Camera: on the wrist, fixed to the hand. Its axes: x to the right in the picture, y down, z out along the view.
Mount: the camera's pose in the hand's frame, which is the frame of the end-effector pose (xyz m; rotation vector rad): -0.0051 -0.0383 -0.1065 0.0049 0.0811 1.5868
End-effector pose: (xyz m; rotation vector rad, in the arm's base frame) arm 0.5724 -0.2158 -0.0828 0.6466 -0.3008 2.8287
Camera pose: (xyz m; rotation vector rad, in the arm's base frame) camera 0.5441 -0.1539 -0.1733 -0.1075 0.5149 -1.7657
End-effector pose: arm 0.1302 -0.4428 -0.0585 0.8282 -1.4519 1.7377
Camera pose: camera 0.1620 -0.3341 -0.0597 0.5553 1.6915 -2.0554
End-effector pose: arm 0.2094 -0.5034 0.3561 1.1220 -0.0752 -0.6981
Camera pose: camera 0.2290 -0.4249 0.2768 0.7632 -0.7933 0.7640
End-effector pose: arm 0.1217 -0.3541 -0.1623 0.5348 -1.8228 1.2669
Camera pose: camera 0.1939 -0.2731 -0.1298 1.1796 1.9712 -2.0178
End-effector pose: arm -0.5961 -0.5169 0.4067 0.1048 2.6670 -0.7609
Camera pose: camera -0.6323 -0.4937 0.5115 1.8974 1.7159 -0.1601
